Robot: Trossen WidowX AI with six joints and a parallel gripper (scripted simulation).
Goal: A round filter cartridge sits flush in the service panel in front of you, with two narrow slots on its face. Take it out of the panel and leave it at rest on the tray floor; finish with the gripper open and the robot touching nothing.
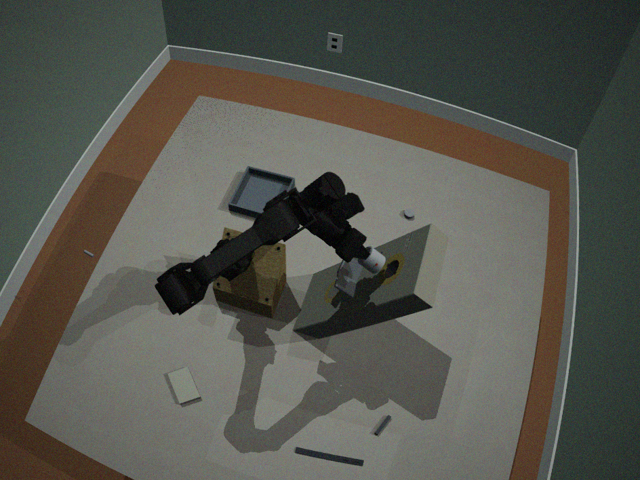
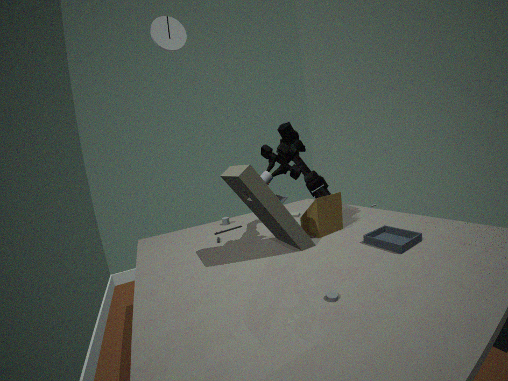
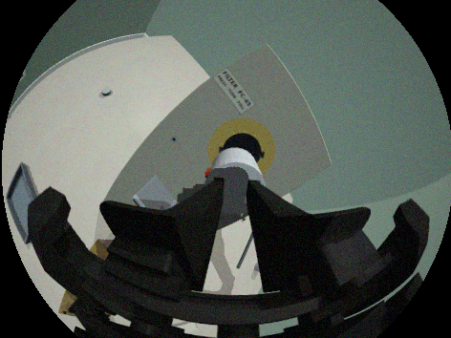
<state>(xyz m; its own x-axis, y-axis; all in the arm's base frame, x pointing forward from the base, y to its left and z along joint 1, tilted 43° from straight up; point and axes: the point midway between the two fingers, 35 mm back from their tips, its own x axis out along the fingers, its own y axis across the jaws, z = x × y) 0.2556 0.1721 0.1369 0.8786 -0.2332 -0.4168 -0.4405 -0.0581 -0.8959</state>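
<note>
Now: the round filter cartridge 10 mm ahead of my gripper tip and 10 mm below it. From my gripper tip the other things lie so: blue-grey tray: 400 mm behind, 240 mm to the left, 300 mm below; white block: 300 mm behind, 380 mm to the right, 300 mm below; short dark bar: 190 mm ahead, 260 mm to the right, 300 mm below.
</note>
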